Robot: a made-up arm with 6 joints. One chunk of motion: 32 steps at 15 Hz.
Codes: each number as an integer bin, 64 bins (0 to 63) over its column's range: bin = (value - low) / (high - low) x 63, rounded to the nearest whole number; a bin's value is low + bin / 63 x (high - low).
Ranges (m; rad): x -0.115..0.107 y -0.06..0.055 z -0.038..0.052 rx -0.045..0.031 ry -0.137..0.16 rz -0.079..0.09
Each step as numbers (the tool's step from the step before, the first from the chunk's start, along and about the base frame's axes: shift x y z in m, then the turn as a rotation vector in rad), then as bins.
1 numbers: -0.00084 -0.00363 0.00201 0.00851 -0.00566 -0.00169
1 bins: 32 31 28 44 28 29
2 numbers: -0.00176 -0.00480 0.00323 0.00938 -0.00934 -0.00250
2 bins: 32 30 29 45 27 29
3 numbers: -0.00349 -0.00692 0.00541 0.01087 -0.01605 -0.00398
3 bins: 32 29 30 46 26 28
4 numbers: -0.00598 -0.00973 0.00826 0.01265 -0.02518 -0.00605
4 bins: 31 28 32 48 24 27
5 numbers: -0.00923 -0.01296 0.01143 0.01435 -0.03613 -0.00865
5 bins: 30 26 35 49 21 26
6 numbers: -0.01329 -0.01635 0.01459 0.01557 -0.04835 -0.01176
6 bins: 29 24 37 50 19 25
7 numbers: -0.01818 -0.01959 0.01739 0.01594 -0.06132 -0.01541
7 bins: 27 22 39 51 16 24
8 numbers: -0.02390 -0.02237 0.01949 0.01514 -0.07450 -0.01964
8 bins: 26 21 40 50 13 22
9 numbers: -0.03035 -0.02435 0.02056 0.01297 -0.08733 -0.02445
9 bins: 24 20 41 48 11 20
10 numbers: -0.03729 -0.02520 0.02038 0.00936 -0.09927 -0.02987
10 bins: 22 19 41 45 8 18
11 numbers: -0.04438 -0.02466 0.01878 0.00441 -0.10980 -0.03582
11 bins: 20 19 40 41 6 16
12 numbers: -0.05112 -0.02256 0.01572 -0.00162 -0.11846 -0.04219
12 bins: 18 21 38 36 4 14
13 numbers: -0.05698 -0.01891 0.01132 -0.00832 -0.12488 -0.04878
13 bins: 16 23 35 30 3 11
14 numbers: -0.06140 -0.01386 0.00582 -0.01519 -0.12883 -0.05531
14 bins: 15 25 31 25 2 9
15 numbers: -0.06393 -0.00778 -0.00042 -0.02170 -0.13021 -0.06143
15 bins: 14 29 26 19 1 7
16 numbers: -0.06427 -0.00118 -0.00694 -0.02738 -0.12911 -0.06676
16 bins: 14 32 22 15 2 5
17 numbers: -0.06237 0.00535 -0.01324 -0.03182 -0.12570 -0.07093
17 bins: 15 36 17 11 2 3
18 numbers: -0.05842 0.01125 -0.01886 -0.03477 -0.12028 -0.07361
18 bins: 16 39 13 8 4 2
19 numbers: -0.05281 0.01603 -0.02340 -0.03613 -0.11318 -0.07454
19 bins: 18 42 10 7 5 2
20 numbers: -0.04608 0.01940 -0.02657 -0.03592 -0.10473 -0.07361
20 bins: 20 43 8 8 7 2
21 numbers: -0.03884 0.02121 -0.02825 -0.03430 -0.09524 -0.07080
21 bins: 22 44 7 9 9 3
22 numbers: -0.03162 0.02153 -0.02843 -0.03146 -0.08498 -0.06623
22 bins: 24 45 7 11 11 5
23 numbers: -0.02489 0.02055 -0.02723 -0.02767 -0.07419 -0.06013
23 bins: 26 44 8 14 13 7
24 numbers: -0.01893 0.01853 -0.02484 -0.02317 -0.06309 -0.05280
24 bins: 27 43 9 18 16 10
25 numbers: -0.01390 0.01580 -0.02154 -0.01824 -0.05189 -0.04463
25 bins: 29 42 12 22 18 13
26 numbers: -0.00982 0.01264 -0.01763 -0.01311 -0.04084 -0.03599
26 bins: 30 40 14 26 20 16
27 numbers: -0.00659 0.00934 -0.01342 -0.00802 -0.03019 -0.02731
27 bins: 31 38 17 31 23 19
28 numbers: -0.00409 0.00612 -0.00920 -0.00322 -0.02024 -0.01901
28 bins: 31 36 20 35 25 22
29 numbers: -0.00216 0.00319 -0.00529 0.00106 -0.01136 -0.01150
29 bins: 32 35 23 38 27 25
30 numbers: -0.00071 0.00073 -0.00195 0.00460 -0.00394 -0.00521
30 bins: 32 33 25 41 28 28
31 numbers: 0.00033 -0.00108 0.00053 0.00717 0.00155 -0.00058
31 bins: 33 32 27 43 29 29
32 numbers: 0.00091 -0.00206 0.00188 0.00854 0.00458 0.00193
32 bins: 33 32 28 44 30 30
